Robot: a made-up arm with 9 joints. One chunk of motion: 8 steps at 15 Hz.
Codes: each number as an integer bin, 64 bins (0 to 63) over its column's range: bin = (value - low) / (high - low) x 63, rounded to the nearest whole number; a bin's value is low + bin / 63 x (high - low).
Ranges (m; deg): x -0.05..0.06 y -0.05..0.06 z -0.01..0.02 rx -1..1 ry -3..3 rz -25..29
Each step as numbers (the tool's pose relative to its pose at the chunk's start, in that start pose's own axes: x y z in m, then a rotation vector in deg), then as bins.
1 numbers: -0.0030 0.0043 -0.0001 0.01 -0.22 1.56
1 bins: 27 31 21 32 29 31
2 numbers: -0.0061 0.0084 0.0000 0.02 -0.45 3.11
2 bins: 25 33 21 32 27 33
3 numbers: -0.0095 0.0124 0.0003 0.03 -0.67 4.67
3 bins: 23 36 22 32 24 35
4 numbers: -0.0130 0.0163 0.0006 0.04 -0.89 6.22
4 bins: 21 38 22 33 22 36
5 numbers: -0.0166 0.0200 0.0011 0.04 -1.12 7.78
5 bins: 19 40 23 33 20 38
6 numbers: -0.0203 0.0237 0.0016 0.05 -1.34 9.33
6 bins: 17 42 24 33 17 40
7 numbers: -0.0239 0.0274 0.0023 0.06 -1.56 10.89
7 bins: 15 44 26 33 15 42
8 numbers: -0.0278 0.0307 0.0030 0.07 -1.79 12.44
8 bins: 13 46 27 34 13 44
